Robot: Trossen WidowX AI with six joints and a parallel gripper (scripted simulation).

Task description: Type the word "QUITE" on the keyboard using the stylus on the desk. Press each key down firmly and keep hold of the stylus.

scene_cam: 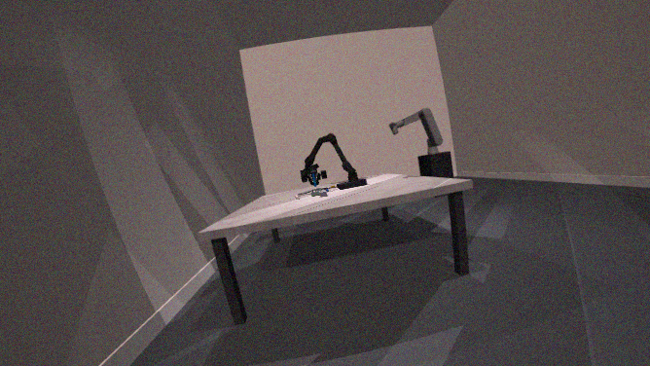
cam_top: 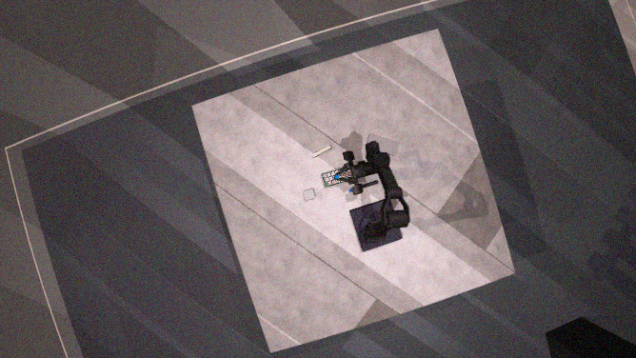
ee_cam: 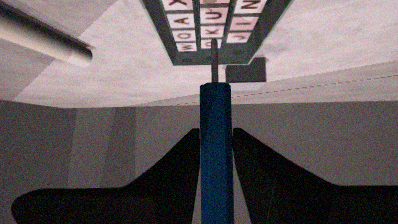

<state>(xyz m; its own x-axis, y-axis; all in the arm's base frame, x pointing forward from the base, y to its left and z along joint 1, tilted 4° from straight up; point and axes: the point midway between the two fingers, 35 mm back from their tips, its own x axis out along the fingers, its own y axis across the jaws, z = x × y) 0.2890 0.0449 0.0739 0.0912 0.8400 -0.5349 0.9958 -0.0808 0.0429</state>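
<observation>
My gripper tip is now 140 mm to the right of the small grey block, 70 mm above it and 40 mm past it. Also, from my gripper tip: pale cylinder: 140 mm ahead, 80 mm below, 20 mm to the left; blue stylus: 20 mm below; grey stylus tip: 50 mm below.
</observation>
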